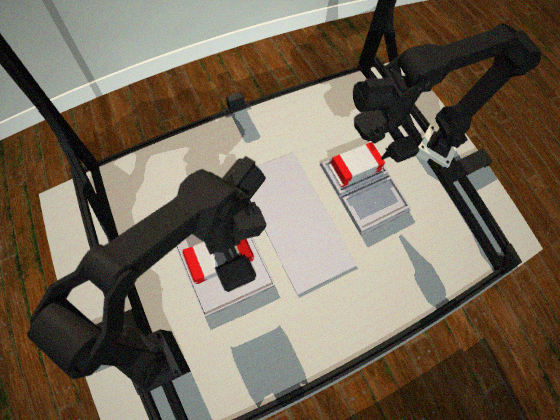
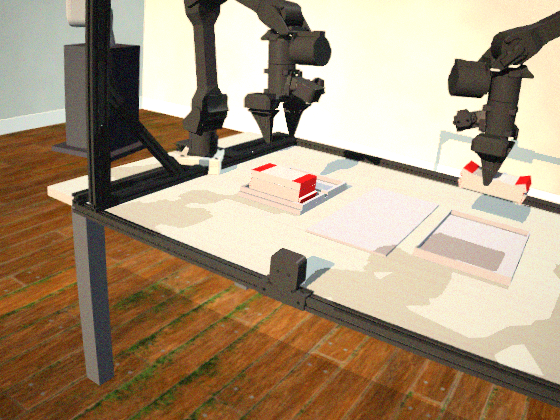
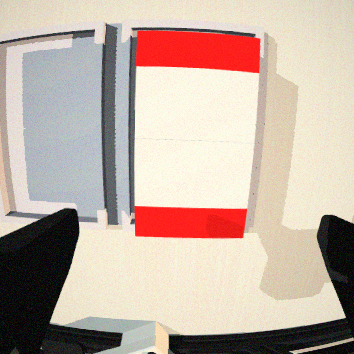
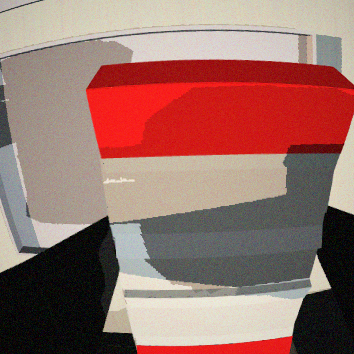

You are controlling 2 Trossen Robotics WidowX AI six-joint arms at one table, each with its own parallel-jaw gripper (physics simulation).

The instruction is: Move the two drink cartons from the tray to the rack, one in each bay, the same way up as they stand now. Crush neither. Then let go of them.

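Frame: origin at the left arm's base, x ahead, y left, z up, level; millimetres.
Where they show: left gripper, between the fingertips: (image 1: 372, 143) (image 2: 280, 139) (image 3: 203, 225); right gripper, between the fingertips: (image 1: 223, 253) (image 2: 489, 180) (image 4: 218, 222); left arm's base, origin of its link: (image 1: 439, 144) (image 2: 201, 153); right arm's base, origin of its link: (image 1: 149, 362).
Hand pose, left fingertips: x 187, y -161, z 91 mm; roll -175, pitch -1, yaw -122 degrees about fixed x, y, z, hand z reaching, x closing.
Things, the pixels of their top centre, and the offset from my left fingertips. "pt": a spot on its surface instead. Level surfaces: height alone.
- white drink carton with red ends, a spot on its surface: (image 3: 194, 137) (image 1: 359, 160) pt 16 mm ahead, 11 mm right, 69 mm down
- grey rack, centre of its top: (image 3: 110, 129) (image 2: 295, 183) (image 1: 366, 184) 44 mm ahead, 37 mm left, 107 mm down
- second carton, centre of its top: (image 4: 225, 290) (image 1: 216, 252) (image 2: 497, 171) 417 mm ahead, 142 mm right, 17 mm up
- grey tray, centre of its top: (image 4: 137, 157) (image 2: 477, 238) (image 1: 217, 250) 394 mm ahead, 176 mm right, 111 mm down
- flat grey mat, height of its surface: 123 mm down
- small black block, a spot on its surface: (image 2: 287, 267) (image 1: 232, 97) pt 25 mm ahead, 400 mm right, 86 mm down
One white drink carton with red ends (image 1: 357, 162) (image 2: 282, 183) (image 3: 194, 137) lies in the far bay of the grey rack (image 1: 386, 219) (image 2: 332, 185) (image 3: 119, 123); the other bay is empty. My left gripper (image 1: 388, 139) (image 2: 279, 133) (image 3: 203, 225) is open and empty, above the table just beyond that carton's end. My right gripper (image 1: 230, 258) (image 4: 218, 222) is shut on the second carton (image 1: 193, 264) (image 2: 471, 167) (image 4: 211, 119) and holds it level, a little above the grey tray (image 1: 216, 297) (image 2: 466, 246) (image 4: 56, 140).
A flat grey mat (image 1: 303, 221) (image 2: 374, 217) lies between the tray and the rack. Black frame rails run round the table. A small black block (image 1: 236, 101) (image 2: 287, 267) sits on one edge. The left arm's base (image 1: 437, 154) stands close behind the rack.
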